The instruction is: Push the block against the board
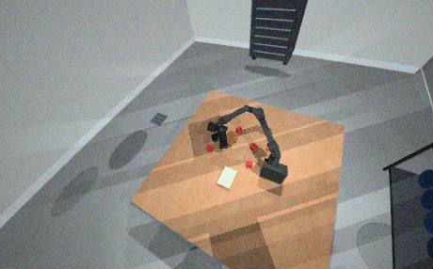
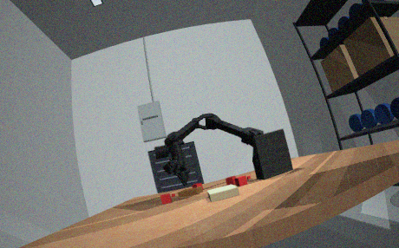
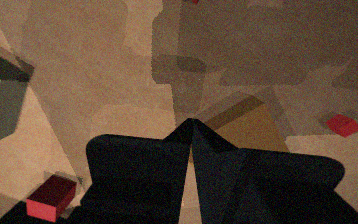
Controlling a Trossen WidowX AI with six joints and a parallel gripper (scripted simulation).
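My gripper tip is now 80 mm to the left of the square block, 40 mm above it and 20 mm past it. From my gripper tip the other things lie so: board: 250 mm to the left, 110 mm behind, 40 mm below.
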